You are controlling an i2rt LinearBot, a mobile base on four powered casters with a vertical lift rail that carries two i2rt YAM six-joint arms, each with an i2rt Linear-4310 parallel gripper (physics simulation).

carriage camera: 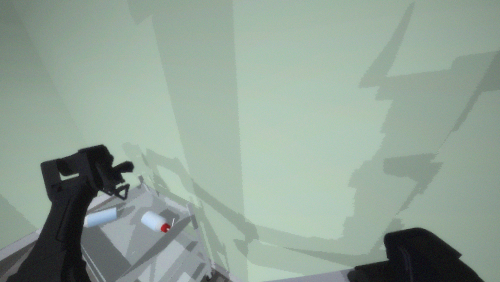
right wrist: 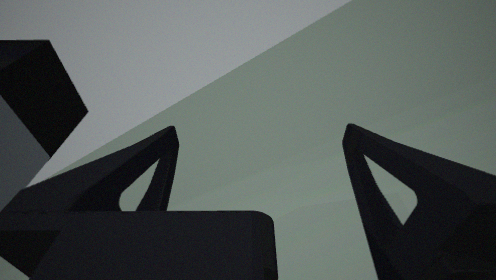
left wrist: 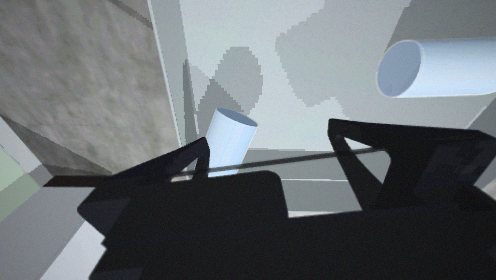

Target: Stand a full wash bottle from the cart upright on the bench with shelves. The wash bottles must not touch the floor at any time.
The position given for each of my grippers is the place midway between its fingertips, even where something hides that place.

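There's a grey cart (left wrist: pixel 290 73) that I can see, and I can also see my left gripper (left wrist: pixel 266 135) and my right gripper (right wrist: pixel 260 134).
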